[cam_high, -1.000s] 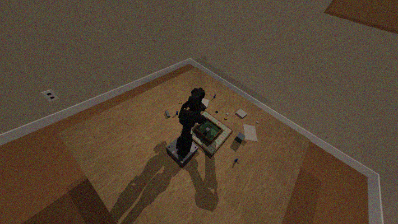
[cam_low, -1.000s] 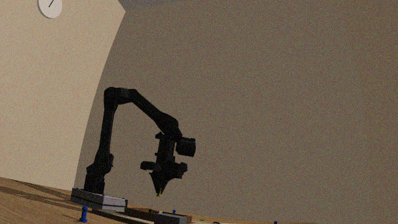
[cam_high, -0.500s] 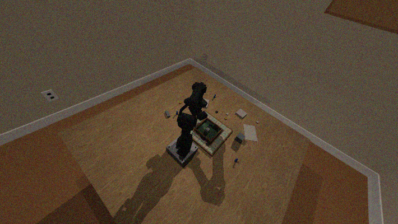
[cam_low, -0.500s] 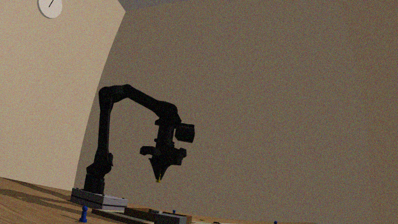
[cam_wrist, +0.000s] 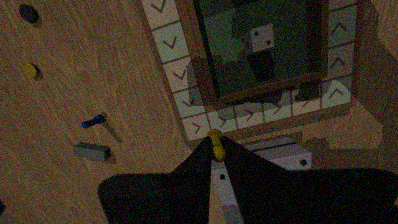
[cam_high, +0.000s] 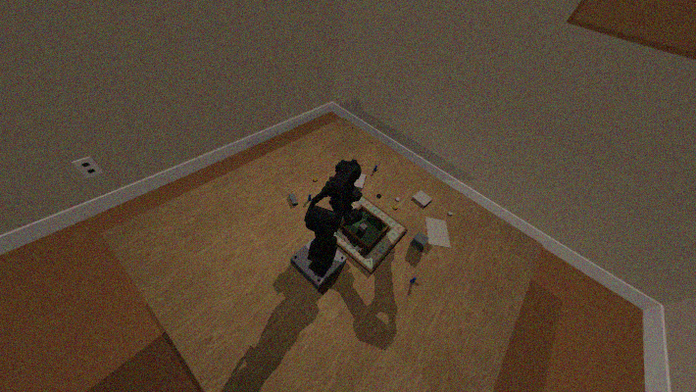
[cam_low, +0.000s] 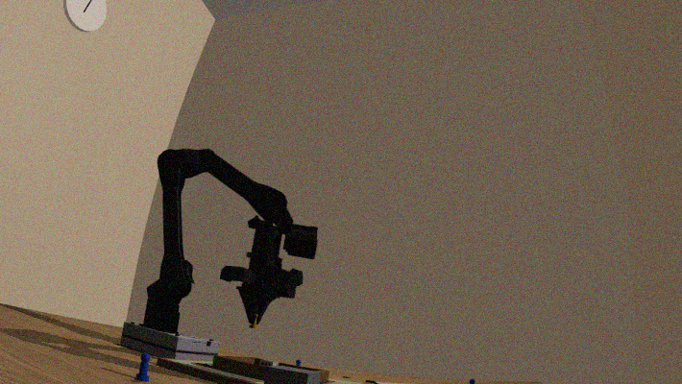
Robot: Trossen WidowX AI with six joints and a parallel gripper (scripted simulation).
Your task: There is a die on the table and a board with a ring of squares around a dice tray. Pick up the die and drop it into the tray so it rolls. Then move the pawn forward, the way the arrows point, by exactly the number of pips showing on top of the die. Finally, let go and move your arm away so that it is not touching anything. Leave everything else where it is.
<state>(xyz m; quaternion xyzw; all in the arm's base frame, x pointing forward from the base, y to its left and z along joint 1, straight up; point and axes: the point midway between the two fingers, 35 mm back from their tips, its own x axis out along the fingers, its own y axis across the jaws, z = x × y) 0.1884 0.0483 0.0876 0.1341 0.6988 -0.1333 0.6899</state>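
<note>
My gripper tip is now 70 mm short of the white die, 100 mm to the left of it and 80 mm above it. Also, from my gripper tip: green dice tray 80 mm ahead, 100 mm to the right, 90 mm below; yellow pawn 10 mm above; white sheet 280 mm ahead, 390 mm to the right, 100 mm below.
</note>
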